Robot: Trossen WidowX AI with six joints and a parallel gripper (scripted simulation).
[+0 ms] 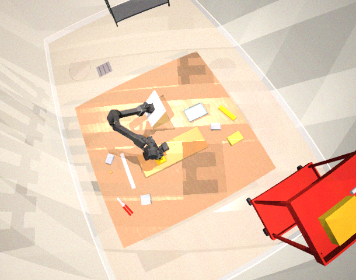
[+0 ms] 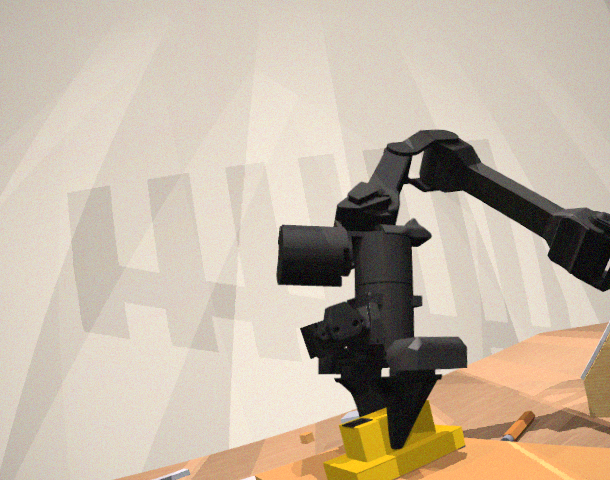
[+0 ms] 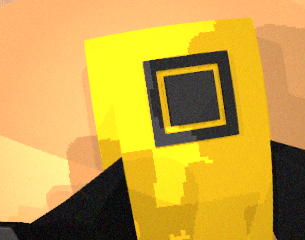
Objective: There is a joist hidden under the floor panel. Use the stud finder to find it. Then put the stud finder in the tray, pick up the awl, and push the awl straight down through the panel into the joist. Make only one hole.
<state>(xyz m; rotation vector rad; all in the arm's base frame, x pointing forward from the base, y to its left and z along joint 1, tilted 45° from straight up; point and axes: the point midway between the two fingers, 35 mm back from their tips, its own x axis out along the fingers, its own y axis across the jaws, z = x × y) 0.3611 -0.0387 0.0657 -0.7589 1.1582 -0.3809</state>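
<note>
The grey tray lies 400 mm to the left of my gripper tip, 260 mm behind it and 50 mm below it. From my gripper tip the other things lie so: yellow stud finder (20 mm above, 10 mm ahead); metal ruler (270 mm to the right, 60 mm below); awl (160 mm behind, 60 mm below, 20 mm to the right).
</note>
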